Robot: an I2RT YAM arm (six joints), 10 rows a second.
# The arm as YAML. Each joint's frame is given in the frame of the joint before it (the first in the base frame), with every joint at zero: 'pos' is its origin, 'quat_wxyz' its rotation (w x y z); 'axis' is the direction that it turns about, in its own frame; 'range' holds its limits. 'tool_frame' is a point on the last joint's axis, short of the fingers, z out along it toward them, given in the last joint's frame.
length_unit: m
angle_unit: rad
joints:
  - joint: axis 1
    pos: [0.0, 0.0, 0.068]
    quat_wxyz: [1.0, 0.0, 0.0, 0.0]
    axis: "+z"
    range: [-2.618, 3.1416]
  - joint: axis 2
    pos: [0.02, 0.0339, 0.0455]
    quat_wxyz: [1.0, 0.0, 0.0, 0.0]
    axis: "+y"
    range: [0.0, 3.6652]
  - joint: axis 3
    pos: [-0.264, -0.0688, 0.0]
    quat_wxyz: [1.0, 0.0, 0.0, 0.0]
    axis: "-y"
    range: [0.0, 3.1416]
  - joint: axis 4
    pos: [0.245, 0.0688, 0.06]
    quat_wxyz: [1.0, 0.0, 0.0, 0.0]
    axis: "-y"
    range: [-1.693, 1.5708]
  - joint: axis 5
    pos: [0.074, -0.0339, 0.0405]
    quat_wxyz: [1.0, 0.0, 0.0, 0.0]
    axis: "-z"
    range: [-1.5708, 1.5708]
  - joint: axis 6
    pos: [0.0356, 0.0, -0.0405]
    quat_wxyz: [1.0, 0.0, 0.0, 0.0]
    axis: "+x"
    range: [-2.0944, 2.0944]
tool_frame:
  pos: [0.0, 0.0, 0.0]
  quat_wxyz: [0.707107, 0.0, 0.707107, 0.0]
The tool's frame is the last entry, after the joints.
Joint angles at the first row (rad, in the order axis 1, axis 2, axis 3, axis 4, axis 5, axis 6):
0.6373 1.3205 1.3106 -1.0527 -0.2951 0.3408
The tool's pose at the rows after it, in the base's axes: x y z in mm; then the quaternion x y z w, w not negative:
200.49 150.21 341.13 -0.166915 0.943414 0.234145 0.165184
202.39 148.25 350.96 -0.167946 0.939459 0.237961 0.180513
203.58 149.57 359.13 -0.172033 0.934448 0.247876 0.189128
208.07 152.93 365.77 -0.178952 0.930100 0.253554 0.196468
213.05 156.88 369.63 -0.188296 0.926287 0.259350 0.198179
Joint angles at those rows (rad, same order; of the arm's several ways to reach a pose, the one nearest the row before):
0.6037 1.3163 1.3418 -1.0802 -0.2802 0.3279
0.5930 1.3163 1.3758 -1.0847 -0.2798 0.3180
0.5930 1.3220 1.4075 -1.0851 -0.2924 0.3153
0.5930 1.3434 1.4463 -1.0847 -0.3004 0.3046
0.5930 1.3685 1.4795 -1.0859 -0.3149 0.2894

